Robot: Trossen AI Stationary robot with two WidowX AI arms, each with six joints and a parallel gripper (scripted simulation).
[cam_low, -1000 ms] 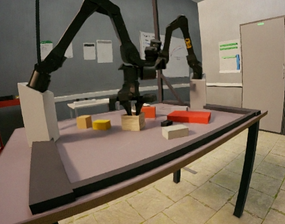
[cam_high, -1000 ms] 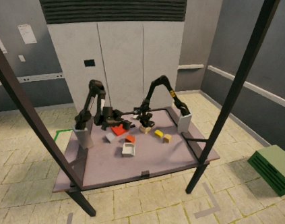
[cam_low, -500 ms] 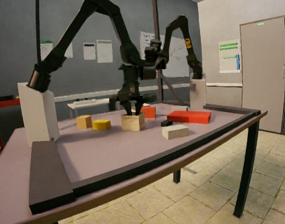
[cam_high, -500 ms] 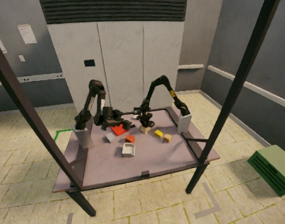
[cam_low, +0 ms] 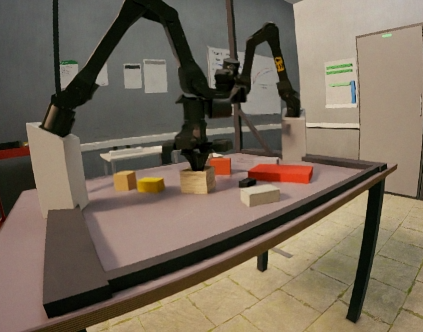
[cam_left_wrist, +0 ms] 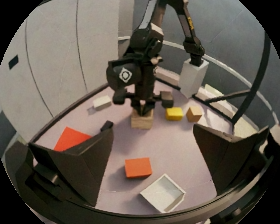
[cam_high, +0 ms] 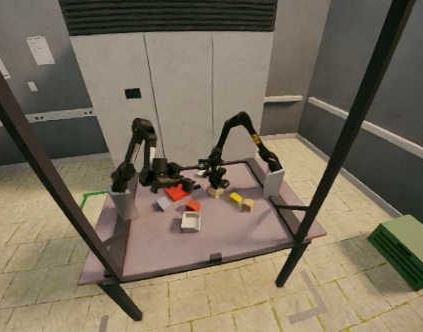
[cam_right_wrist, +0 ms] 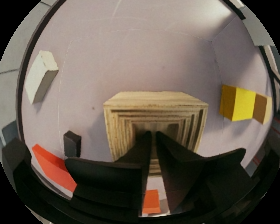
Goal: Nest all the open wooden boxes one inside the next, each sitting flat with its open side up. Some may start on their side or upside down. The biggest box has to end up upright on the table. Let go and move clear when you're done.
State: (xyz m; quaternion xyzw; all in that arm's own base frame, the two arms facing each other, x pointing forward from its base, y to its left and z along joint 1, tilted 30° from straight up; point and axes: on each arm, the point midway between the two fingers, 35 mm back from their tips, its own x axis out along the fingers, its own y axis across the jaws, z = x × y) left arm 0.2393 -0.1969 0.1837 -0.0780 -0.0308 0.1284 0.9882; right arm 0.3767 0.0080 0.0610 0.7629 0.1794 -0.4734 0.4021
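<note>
Right now the small open wooden box is 5 cm below my right hand. The rest, counted from my right hand: orange block (11 cm behind, 16 cm to the left, 4 cm below); then pale block (19 cm ahead, 5 cm to the left, 6 cm below); then small black block (7 cm ahead, 11 cm to the left, 6 cm below).
</note>
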